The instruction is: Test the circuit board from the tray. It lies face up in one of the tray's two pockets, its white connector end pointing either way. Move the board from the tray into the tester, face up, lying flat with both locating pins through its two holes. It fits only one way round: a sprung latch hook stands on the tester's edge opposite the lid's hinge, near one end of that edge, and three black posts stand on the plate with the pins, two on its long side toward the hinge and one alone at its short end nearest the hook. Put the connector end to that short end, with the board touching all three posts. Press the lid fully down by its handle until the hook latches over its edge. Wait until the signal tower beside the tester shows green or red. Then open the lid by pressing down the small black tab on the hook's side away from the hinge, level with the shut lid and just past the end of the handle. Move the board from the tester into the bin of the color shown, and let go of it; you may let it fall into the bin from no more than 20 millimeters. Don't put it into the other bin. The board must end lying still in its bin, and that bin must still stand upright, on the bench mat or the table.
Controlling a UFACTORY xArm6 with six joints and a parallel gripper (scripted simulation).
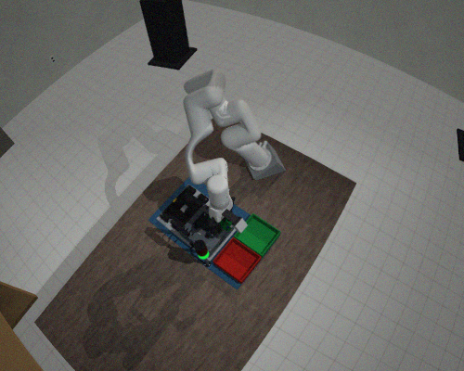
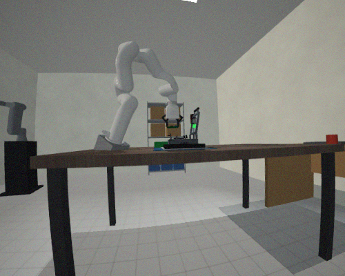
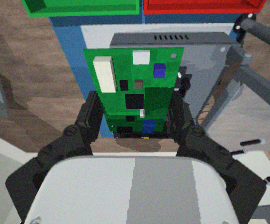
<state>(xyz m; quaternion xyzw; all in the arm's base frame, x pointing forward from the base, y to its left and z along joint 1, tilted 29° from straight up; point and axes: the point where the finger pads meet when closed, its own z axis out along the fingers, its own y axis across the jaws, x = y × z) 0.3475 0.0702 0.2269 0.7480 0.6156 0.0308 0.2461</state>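
My hand is 150 mm to the right of the green bin, 150 mm above it and 30 mm past it. Also, from my hand: tester plate (90 mm below, 70 mm to the right, 30 mm ahead); then black latch block (70 mm below, 30 mm behind); then green circuit board (10 mm below).
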